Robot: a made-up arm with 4 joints. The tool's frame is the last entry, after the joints.
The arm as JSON. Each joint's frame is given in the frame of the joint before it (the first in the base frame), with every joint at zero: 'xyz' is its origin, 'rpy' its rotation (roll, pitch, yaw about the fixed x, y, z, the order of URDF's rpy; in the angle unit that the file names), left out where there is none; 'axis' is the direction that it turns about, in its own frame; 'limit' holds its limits. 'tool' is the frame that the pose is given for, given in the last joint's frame.
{
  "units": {
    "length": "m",
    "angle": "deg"
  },
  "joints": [
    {
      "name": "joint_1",
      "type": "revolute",
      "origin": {
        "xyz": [
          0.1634,
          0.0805,
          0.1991
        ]
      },
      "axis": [
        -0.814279,
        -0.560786,
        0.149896
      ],
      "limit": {
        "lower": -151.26,
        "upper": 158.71
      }
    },
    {
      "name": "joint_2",
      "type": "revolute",
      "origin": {
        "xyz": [
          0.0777,
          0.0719,
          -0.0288
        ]
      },
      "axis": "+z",
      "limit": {
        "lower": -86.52,
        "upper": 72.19
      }
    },
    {
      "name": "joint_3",
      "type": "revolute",
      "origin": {
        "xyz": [
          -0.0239,
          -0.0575,
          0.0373
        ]
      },
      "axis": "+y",
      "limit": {
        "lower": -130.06,
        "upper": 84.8
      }
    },
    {
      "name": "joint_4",
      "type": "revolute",
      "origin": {
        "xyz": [
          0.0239,
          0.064,
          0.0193
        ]
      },
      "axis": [
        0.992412,
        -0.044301,
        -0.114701
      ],
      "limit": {
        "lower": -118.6,
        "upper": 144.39
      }
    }
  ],
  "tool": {
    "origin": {
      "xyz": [
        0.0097,
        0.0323,
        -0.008
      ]
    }
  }
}
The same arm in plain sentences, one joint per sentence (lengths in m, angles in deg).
The arm has four revolute joints in a row. What follows holds with every joint at zero, and every direction is one of the base frame's.
Joint 1 is mounted 0.1634 m along +x and 0.0805 m along +y and 0.1991 m along +z from the base frame's origin and turns about the direction (-0.814279, -0.560786, 0.149896), from -151.26 to 158.71 deg.
Joint 2 is mounted 0.0777 m along +x and 0.0719 m along +y and 0.0288 m along -z from joint 1 and turns about +z, from -86.52 to 72.19 deg.
Joint 3 is mounted 0.0239 m along -x and 0.0575 m along -y and 0.0373 m along +z from joint 2 and turns about +y, from -130.06 to 84.8 deg.
Joint 4 is mounted 0.0239 m along +x and 0.064 m along +y and 0.0193 m along +z from joint 3 and turns about the direction (0.992412, -0.044301, -0.114701), from -118.6 to 144.39 deg.
The tool frame, which is the frame that the pose is given for, is mounted 0.0097 m along +x and 0.0323 m along +y and 0.008 m along -z from joint 4; its axes are parallel to the base frame's.

